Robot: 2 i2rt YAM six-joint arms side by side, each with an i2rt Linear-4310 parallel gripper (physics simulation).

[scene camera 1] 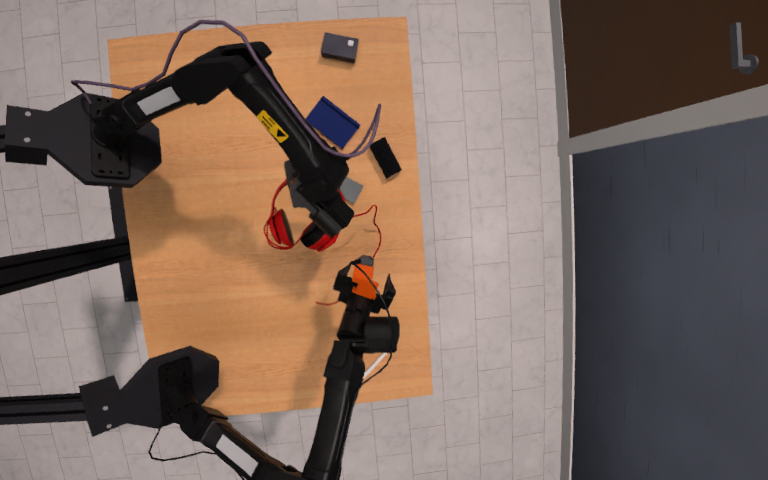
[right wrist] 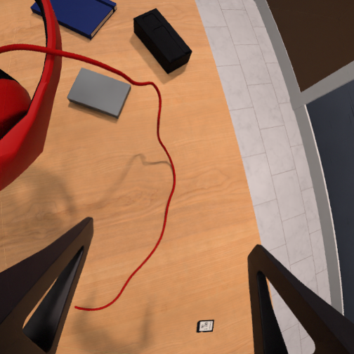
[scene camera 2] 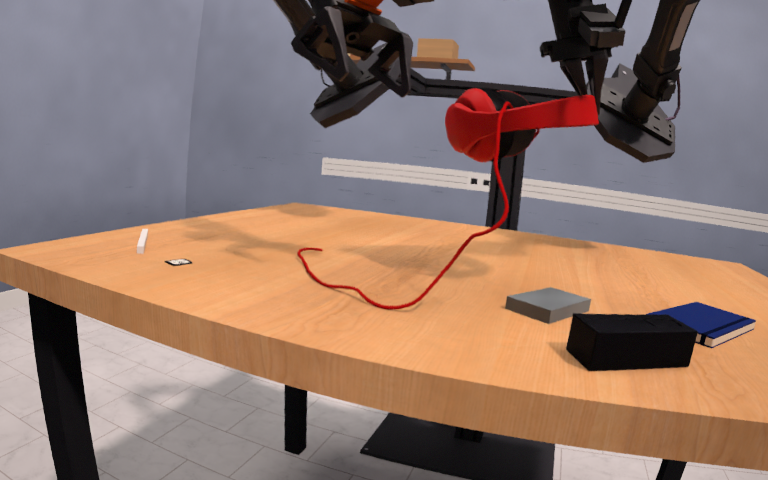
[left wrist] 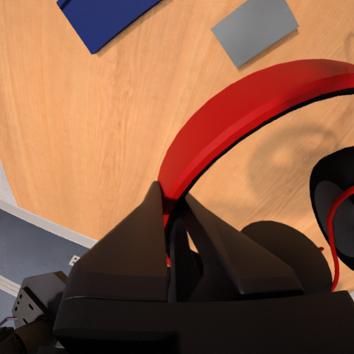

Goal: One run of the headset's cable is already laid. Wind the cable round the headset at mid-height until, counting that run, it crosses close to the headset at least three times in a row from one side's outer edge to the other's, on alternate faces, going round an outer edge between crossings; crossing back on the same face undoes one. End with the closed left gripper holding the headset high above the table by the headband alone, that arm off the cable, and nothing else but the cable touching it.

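Places are measured from the left arm's base along level axes (x ahead, y left, z up), in centimetres.
Pixels of known places: left gripper, fingertip midpoint: [scene camera 2: 593,115]; right gripper, fingertip midpoint: [scene camera 2: 377,86]; left arm's base at its link origin: [scene camera 1: 108,137] [scene camera 2: 632,113]; right arm's base at its link origin: [scene camera 1: 175,391] [scene camera 2: 353,85].
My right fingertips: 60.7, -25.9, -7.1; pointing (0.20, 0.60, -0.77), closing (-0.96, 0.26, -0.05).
Note:
For each thing: its top centre in the pictures, then the offset to it from my right fingertips, as dx, dy, dz. "pt": a spot on its surface instead.
- red headset at its top centre: [scene camera 2: 526,86] [scene camera 1: 306,212] -16.1, +12.7, +3.3
- red cable at a spot on its surface: [scene camera 1: 379,232] pt +3.3, +7.4, -21.9
- grey block at its top centre: [scene camera 2: 550,297] [scene camera 1: 345,187] -7.9, +20.0, -21.3
- black box at its top centre: [scene camera 2: 636,322] [scene camera 1: 386,157] +3.2, +29.8, -19.3
- blue notebook at its top centre: [scene camera 2: 704,317] [scene camera 1: 332,122] -13.3, +38.9, -21.6
- dark box at its top centre: [scene camera 1: 339,44] -13.0, +60.7, -18.7
- small card at its top centre: [scene camera 2: 179,261] +7.5, -22.9, -22.6
- white stick at its top centre: [scene camera 2: 143,236] [scene camera 1: 370,369] +4.2, -36.5, -21.8
My left gripper [scene camera 2: 587,93] [left wrist: 164,190] is shut on the headband of the red headset [scene camera 2: 552,113] [left wrist: 240,107] [right wrist: 44,115], holding it high above the table. The ear cups [scene camera 1: 280,227] hang toward the robot's side. The red cable [scene camera 1: 379,232] [scene camera 2: 500,135] [left wrist: 331,235] [right wrist: 174,175] passes along an ear cup, crosses the headband's outer face in scene camera 2, then drops from it to the table, where its free end lies. Cable runs behind the cups are partly hidden. My right gripper [scene camera 1: 367,274] [scene camera 2: 368,83] [right wrist: 176,239] is wide open and empty, above the table beside the headset, off the cable.
A grey block [scene camera 1: 352,190] [scene camera 2: 548,303] [right wrist: 99,93], a black box [scene camera 1: 385,157] [scene camera 2: 631,342] and a blue notebook [scene camera 1: 333,121] [scene camera 2: 702,321] lie near the headset. A dark box [scene camera 1: 338,48] lies farther off. A small card [scene camera 2: 178,262] [right wrist: 205,326] and white stick [scene camera 2: 142,240] lie on the right arm's side.

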